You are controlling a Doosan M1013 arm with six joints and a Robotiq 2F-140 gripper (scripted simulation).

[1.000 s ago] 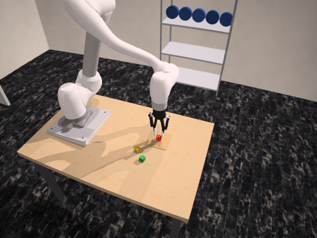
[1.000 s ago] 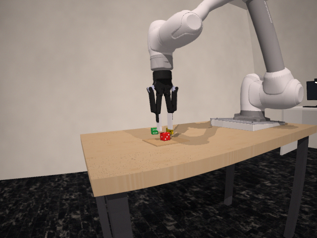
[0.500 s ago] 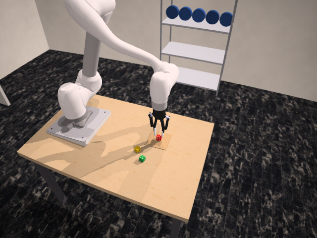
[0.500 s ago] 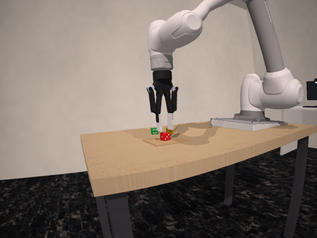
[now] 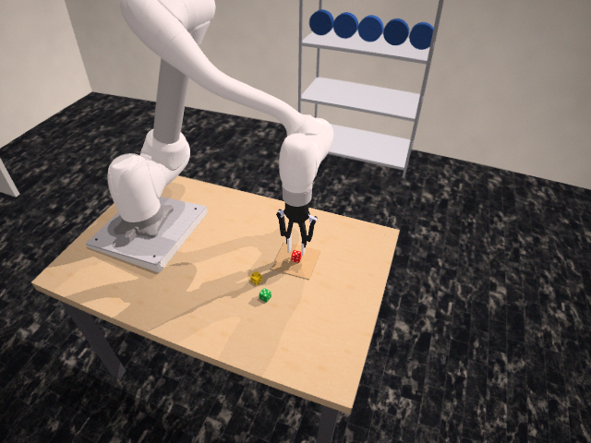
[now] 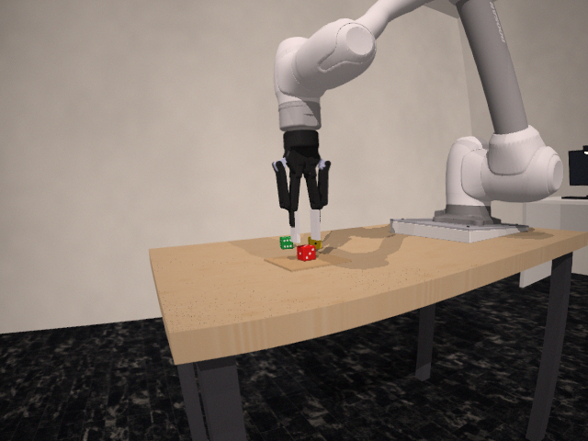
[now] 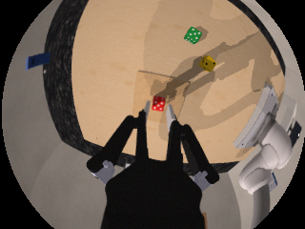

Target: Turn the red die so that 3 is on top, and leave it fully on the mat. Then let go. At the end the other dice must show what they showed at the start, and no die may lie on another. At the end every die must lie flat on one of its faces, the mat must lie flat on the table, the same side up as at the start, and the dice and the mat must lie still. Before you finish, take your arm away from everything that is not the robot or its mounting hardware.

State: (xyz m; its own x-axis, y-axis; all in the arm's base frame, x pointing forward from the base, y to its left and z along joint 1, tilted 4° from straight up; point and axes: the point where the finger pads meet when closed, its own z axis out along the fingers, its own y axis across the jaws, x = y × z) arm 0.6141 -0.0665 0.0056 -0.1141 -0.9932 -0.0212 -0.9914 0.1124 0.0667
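Now: hand 60 mm above the red die. The rest, counted from my hand: mat 70 mm below; then green die 70 mm behind, 180 mm to the right, 60 mm below; then yellow die 120 mm behind, 120 mm to the right, 60 mm below.
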